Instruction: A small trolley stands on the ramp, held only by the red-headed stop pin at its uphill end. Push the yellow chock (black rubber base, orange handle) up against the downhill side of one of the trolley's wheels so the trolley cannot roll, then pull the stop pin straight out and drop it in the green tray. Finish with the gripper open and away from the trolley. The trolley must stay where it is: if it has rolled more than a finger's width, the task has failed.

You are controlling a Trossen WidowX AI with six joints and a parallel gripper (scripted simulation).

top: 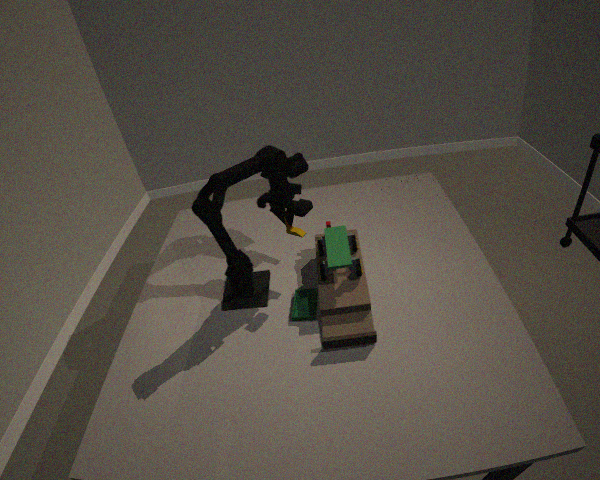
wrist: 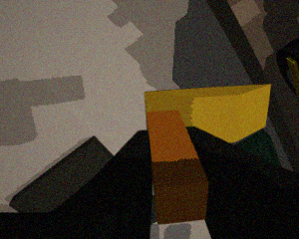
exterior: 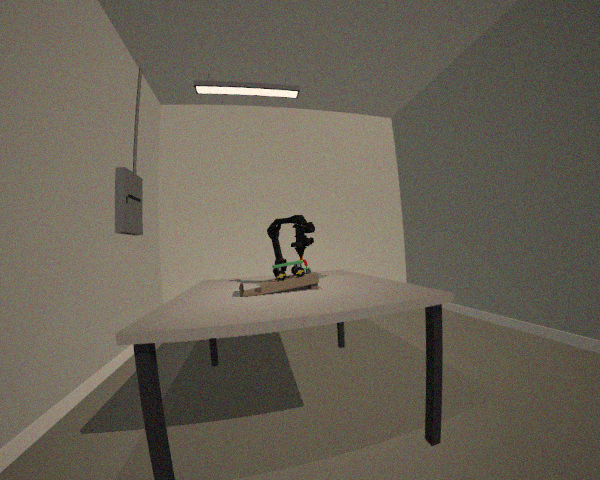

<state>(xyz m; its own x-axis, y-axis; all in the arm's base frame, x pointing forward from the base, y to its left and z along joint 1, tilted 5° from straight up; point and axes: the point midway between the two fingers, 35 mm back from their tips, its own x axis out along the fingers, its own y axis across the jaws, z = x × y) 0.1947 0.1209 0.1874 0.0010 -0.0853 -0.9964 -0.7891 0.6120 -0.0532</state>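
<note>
Right now my gripper tip is 20 mm short of the yellow chock, 10 mm to the left of it and 10 mm above it. Also, from my gripper tip: green-topped trolley (140 mm ahead, 120 mm to the right, 60 mm below); then red-headed stop pin (130 mm ahead, 10 mm to the right, 40 mm below); then wooden ramp (140 mm ahead, 130 mm to the right, 130 mm below).
</note>
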